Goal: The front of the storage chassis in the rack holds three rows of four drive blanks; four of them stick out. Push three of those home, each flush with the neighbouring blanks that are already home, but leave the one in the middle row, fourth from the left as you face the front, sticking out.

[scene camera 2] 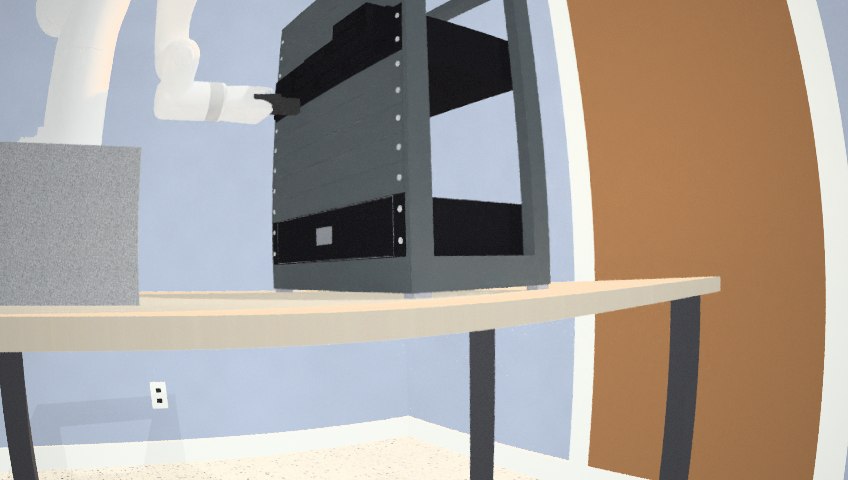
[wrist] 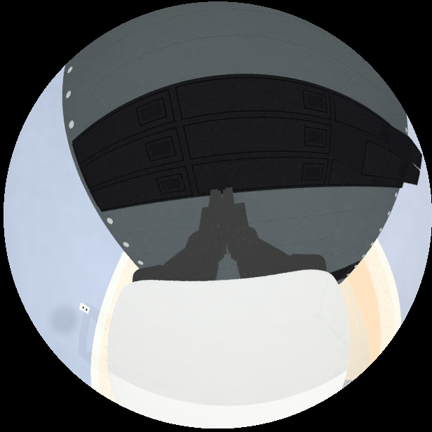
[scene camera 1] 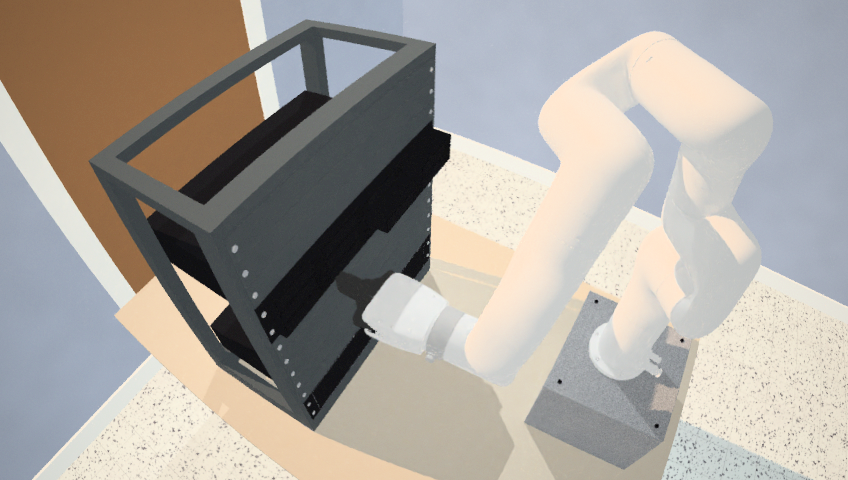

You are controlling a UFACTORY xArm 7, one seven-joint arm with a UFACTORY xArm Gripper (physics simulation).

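Where they show: gripper, fingertip midpoint: [scene camera 2: 298,107] [scene camera 1: 338,279]; arm's base, origin of the base link: [scene camera 2: 69,162] [scene camera 1: 618,351].
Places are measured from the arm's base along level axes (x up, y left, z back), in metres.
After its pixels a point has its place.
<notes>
The black storage chassis [scene camera 1: 309,282] {y 0.353, x 0.232, z -0.403 m} [scene camera 2: 339,65] {y 0.131, x 0.204, z -0.448 m} spans the rack front. In the wrist view the third blank of the middle row [wrist: 382,160] sticks out, and so do the fourth blank of the top row [wrist: 411,145] and the fourth of the middle row [wrist: 413,175]. The first and second columns look flush, as does the visible part of the third bottom blank. My gripper [scene camera 1: 340,279] {y 0.294, x 0.170, z -0.416 m} [scene camera 2: 298,105] {y 0.294, x 0.170, z -0.416 m} [wrist: 224,203] is shut and empty, its tips in front of the lower edge of the second bottom blank [wrist: 250,175]. Whether they touch it cannot be told.
The grey rack [scene camera 1: 217,211] {y 0.433, x 0.421, z -0.421 m} [scene camera 2: 419,237] {y -0.034, x -0.107, z -0.516 m} stands on the wooden table [scene camera 1: 416,404] {y 0.262, x -0.191, z -0.286 m} [scene camera 2: 297,327] {y -0.248, x -0.204, z -0.288 m}. Plain grey panels [scene camera 1: 333,166] {y 0.253, x 0.359, z -0.438 m} [scene camera 2: 339,148] {y 0.153, x 0.056, z -0.459 m} lie above and below the chassis. A lower black unit [scene camera 2: 363,226] {y 0.078, x -0.083, z -0.475 m} has a light label. The arm stands on a grey pedestal [scene camera 1: 571,410] {y 0.141, x -0.041, z -0.014 m} [scene camera 2: 71,226] {y -0.107, x -0.098, z -0.030 m}.
</notes>
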